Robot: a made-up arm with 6 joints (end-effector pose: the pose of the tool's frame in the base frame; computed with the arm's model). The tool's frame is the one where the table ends. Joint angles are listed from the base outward.
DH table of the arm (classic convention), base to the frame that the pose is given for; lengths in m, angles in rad. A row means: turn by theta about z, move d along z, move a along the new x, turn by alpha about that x. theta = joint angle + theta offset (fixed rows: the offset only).
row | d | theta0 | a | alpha
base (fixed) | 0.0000 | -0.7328 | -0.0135 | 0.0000
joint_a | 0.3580 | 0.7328 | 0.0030 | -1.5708
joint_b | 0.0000 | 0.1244 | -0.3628 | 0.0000
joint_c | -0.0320 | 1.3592 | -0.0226 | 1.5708
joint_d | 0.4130 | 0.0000 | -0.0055 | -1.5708
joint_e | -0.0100 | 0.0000 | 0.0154 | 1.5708
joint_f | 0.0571 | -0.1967 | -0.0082 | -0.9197
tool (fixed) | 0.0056 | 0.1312 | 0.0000 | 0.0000
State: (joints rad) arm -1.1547 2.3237 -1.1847 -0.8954 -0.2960 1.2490
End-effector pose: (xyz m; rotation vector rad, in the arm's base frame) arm 0.1879 -0.5103 0.2011 0.8959 1.6271 0.7428
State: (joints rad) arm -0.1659 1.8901 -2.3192 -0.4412 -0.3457 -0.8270
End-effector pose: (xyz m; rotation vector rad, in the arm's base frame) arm 0.5330 -0.1098 0.9494 -1.2088 1.3184 -1.0635
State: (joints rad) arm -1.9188 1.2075 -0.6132 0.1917 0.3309 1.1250
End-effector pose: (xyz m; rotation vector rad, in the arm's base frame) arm -0.1604 -0.2832 0.4829 1.5162 0.1401 -0.0613
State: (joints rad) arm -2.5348 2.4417 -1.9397 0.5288 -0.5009 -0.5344
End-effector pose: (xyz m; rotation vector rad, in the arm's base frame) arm -0.6571 -0.3853 0.4042 1.5693 1.2005 -1.3482
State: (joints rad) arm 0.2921 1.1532 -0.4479 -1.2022 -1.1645 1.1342
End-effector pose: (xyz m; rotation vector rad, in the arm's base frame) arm 0.2648 0.1098 0.4946 -1.5825 0.9072 1.8417
